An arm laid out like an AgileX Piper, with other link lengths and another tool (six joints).
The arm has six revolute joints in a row. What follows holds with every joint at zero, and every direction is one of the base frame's.
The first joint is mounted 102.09 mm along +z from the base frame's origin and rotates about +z.
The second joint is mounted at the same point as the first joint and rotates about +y.
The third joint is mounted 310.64 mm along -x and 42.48 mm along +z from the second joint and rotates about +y.
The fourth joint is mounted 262.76 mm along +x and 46.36 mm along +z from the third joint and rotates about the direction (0.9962, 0, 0.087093).
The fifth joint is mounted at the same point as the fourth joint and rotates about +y.
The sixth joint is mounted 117.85 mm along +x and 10.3 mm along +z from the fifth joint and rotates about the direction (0.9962, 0, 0.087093).
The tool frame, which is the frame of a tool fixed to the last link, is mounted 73.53 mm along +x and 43 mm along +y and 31.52 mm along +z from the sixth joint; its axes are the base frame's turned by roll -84.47, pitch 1.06 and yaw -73.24 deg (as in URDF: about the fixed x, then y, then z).
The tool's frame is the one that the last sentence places.
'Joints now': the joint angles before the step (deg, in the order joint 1, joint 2, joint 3, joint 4, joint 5, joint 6). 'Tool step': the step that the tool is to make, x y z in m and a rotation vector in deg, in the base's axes. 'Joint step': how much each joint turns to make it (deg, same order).
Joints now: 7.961 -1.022 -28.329 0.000 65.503 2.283
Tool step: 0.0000 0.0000 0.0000 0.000 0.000 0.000
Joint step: 0.000 0.000 0.000 0.000 0.000 0.000
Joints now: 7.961 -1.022 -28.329 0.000 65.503 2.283
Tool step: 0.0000 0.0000 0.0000 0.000 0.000 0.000
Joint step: 0.000 0.000 0.000 0.000 0.000 0.000
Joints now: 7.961 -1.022 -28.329 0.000 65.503 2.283
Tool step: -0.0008 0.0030 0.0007 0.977 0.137 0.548
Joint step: -0.017 0.000 0.013 1.092 -0.014 0.099
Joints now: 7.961 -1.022 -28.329 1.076 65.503 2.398
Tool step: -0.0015 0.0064 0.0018 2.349 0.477 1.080
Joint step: 0.006 0.138 0.003 2.372 -0.013 0.505
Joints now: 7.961 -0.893 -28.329 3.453 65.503 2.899
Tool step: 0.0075 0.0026 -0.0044 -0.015 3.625 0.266
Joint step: -0.021 3.589 -0.012 0.555 0.014 0.022
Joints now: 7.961 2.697 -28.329 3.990 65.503 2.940
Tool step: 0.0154 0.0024 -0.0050 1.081 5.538 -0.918
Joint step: 0.022 6.235 -0.098 0.441 -0.923 1.786
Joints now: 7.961 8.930 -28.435 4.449 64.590 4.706
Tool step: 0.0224 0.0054 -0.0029 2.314 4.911 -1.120
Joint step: 0.063 7.674 -0.001 1.412 -3.310 2.095
